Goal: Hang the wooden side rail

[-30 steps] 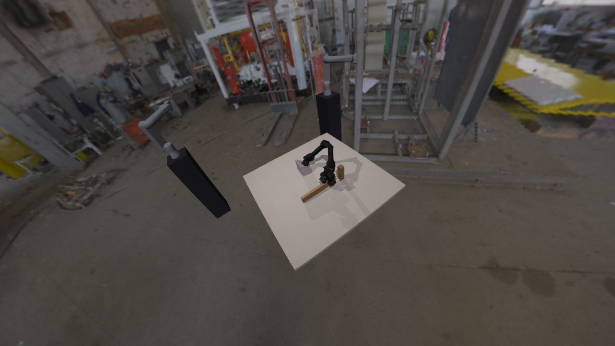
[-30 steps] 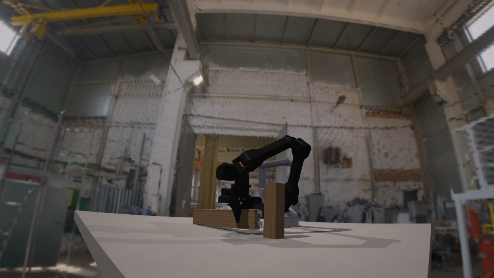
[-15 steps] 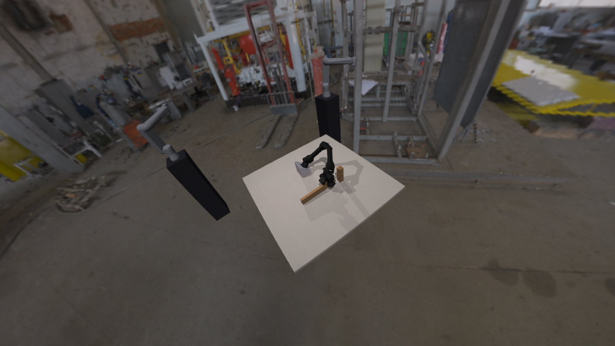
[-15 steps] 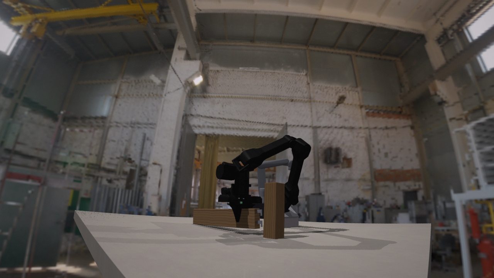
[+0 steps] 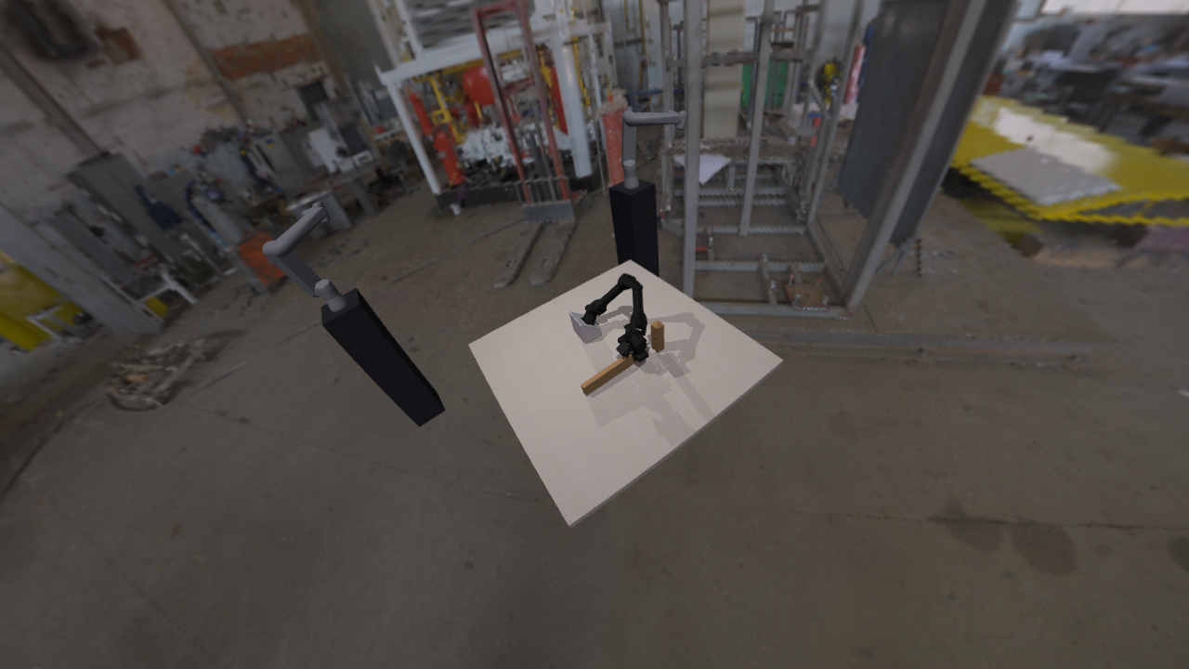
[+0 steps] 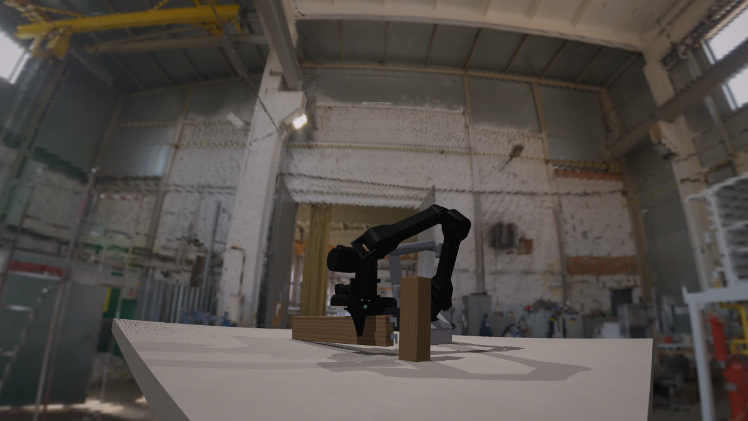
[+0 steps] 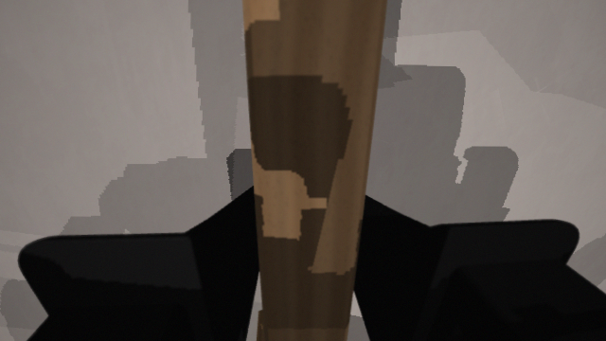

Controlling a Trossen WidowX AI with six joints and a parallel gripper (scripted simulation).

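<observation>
Now: gripper tip 16 cm to the right of the headboard post, 4 cm below it and 1 cm short of it.
</observation>
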